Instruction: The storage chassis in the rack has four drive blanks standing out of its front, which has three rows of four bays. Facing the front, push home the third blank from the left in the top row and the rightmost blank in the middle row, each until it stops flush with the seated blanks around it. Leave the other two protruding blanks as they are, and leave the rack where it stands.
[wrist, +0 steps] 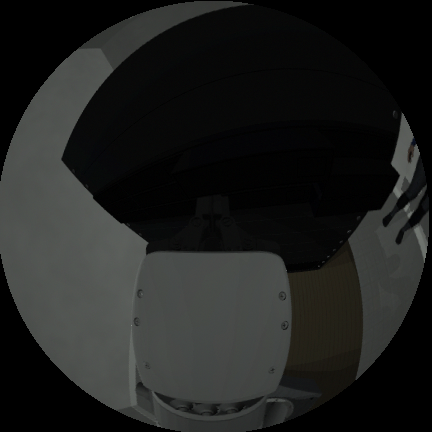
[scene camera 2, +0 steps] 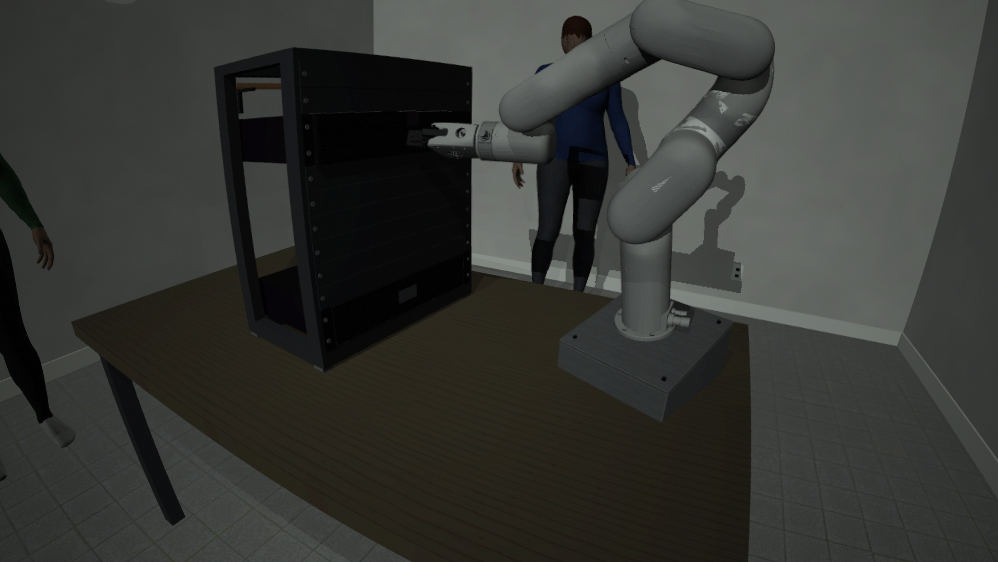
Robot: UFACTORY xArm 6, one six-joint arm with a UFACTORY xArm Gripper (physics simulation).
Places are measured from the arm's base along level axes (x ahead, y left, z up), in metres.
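Pixels of known places: gripper, between the fingertips: (wrist: 212, 193) (scene camera 2: 409, 138); arm's base, origin of its link: (scene camera 2: 645, 322).
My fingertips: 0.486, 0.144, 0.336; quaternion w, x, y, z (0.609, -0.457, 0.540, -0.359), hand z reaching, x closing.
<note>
Ahead of a thing's pixels: the offset from my fingertips to its top centre, as dx, dy, dz. "pt": to the spot under its first point. Level surfaces: height alone.
The storage chassis {pt -0.003, +0.143, +0.009} (scene camera 2: 356, 138) is a very dark unit across the upper part of the rack (scene camera 2: 308, 209). Its bays are hard to make out in the dark. A dark block {pt -0.015, +0.006, +0.040} (scene camera 2: 412, 119) stands out of its front just above the fingers in the scene view; which bay it is in I cannot tell. In the wrist view, faint box edges show right of the fingers, too dark to assign to bays. My gripper (scene camera 2: 413, 136) (wrist: 212, 193) is shut and empty, pointing level at the chassis front in its right-hand part. Its tips are at or very near the front; contact cannot be told.
The rack stands on the wooden table {dz -0.432} (scene camera 2: 488, 418), with plain panels above and below the chassis and a lower unit (scene camera 2: 370, 307) near its foot. The arm's base block (scene camera 2: 607, 366) stands on the table at right. A person in blue (scene camera 2: 590, 125) stands behind the table.
</note>
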